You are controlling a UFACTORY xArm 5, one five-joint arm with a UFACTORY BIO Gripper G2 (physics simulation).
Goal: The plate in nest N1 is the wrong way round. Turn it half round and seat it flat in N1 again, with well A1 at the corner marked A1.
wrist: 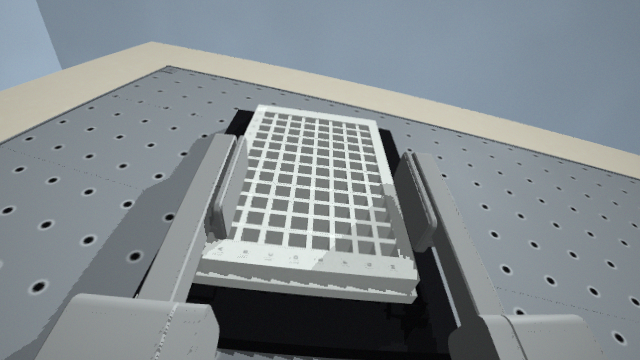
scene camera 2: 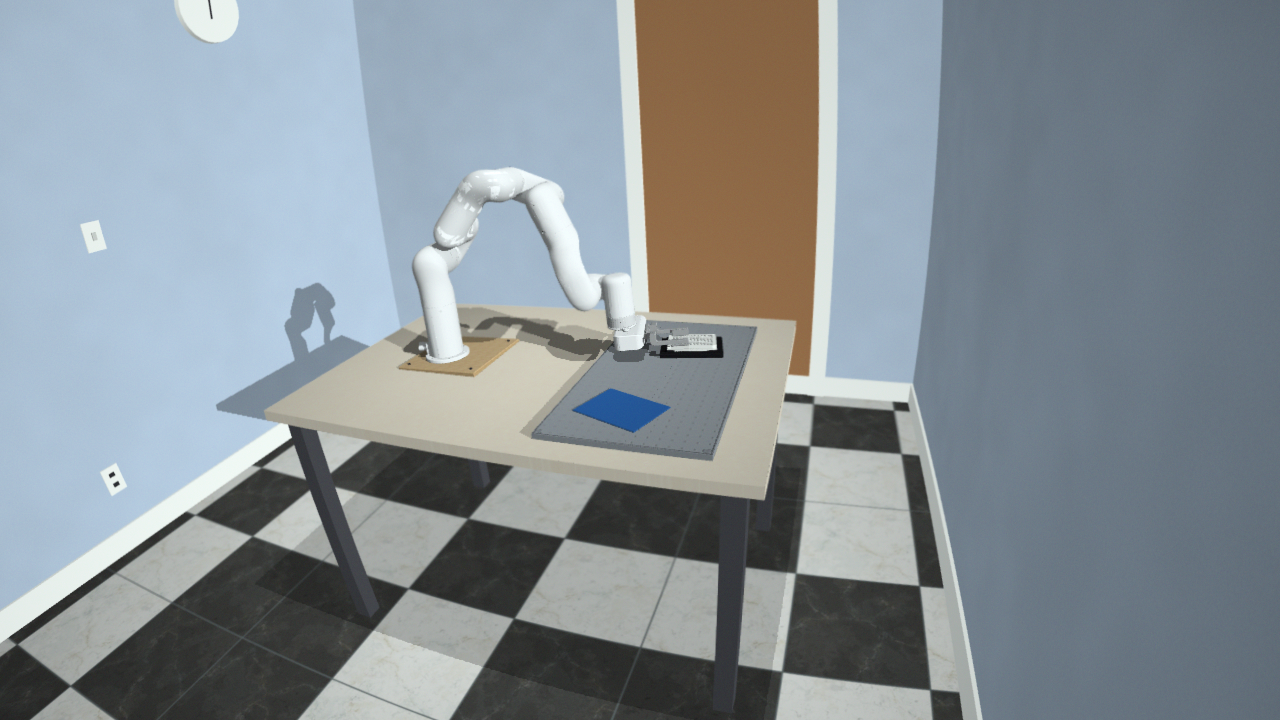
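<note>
The white plate [scene camera 2: 703,342] [wrist: 311,186] lies at the black nest [scene camera 2: 693,353] [wrist: 300,320], wells up. In the wrist view its far edge covers the nest's far rim, and a wide dark strip of the nest shows at its near edge; I cannot tell whether it is flat or tilted. Small marks run along its near edge, too small to read. My gripper [scene camera 2: 685,335] [wrist: 324,145] is shut to its narrowest and empty. Its long fingers stand apart, one on each side of the plate, with a gap on the right. The corner mark A1 cannot be made out.
The nest stands on a grey perforated board [scene camera 2: 666,385] [wrist: 105,145] on the beige table [scene camera 2: 483,402] [wrist: 450,112]. A blue square [scene camera 2: 621,410] lies on the board's nearer part. The arm's base stands on a wooden plate [scene camera 2: 487,358] at the left.
</note>
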